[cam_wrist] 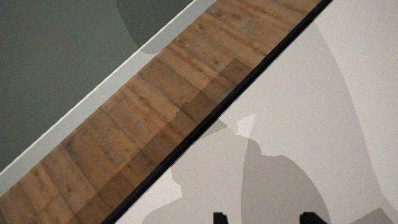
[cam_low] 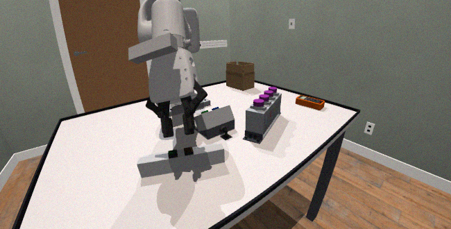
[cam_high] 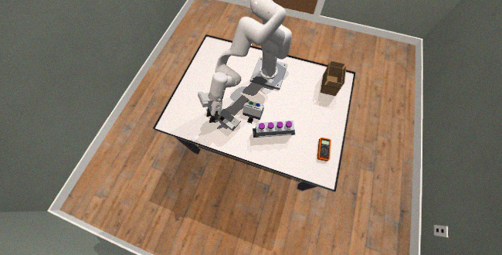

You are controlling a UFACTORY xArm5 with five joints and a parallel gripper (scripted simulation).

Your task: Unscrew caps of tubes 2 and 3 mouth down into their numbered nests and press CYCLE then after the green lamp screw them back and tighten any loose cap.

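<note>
My hand is 380 mm to the right of the purple cap, 100 mm past it and 40 mm above it. The rest, counted from my hand: key housing: 190 mm to the left, 180 mm behind, 100 mm below; blue key: 210 mm to the left, 200 mm behind, 80 mm below; green key: 200 mm behind, 170 mm to the left, 80 mm below.
</note>
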